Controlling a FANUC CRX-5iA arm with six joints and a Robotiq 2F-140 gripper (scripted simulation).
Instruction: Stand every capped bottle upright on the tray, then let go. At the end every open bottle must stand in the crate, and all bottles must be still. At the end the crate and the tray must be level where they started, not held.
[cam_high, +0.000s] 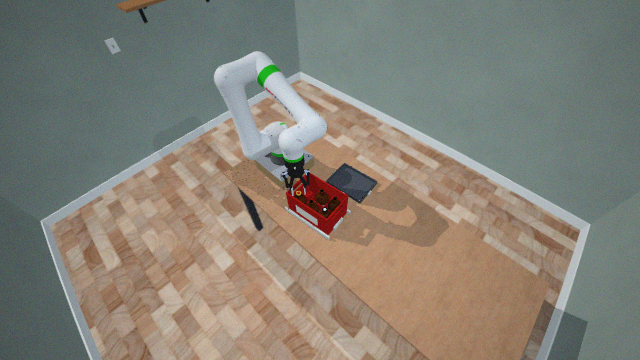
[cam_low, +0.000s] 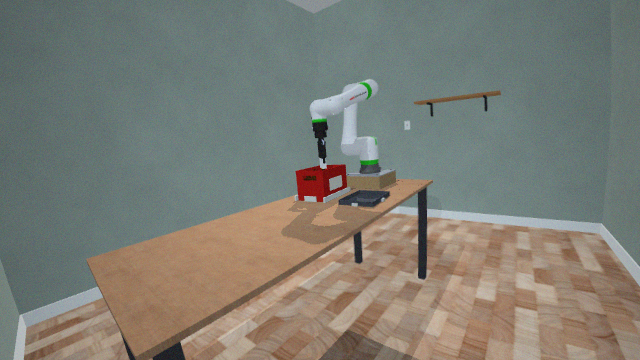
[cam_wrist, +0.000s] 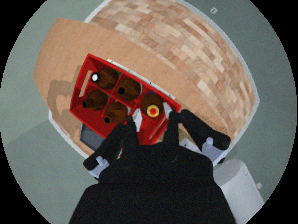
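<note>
Right now the capped brown bottle is 100 mm below my hand. Also, from my hand: crate 90 mm ahead, 30 mm to the left, 110 mm below; dark tray 160 mm ahead, 320 mm to the left, 180 mm below.
</note>
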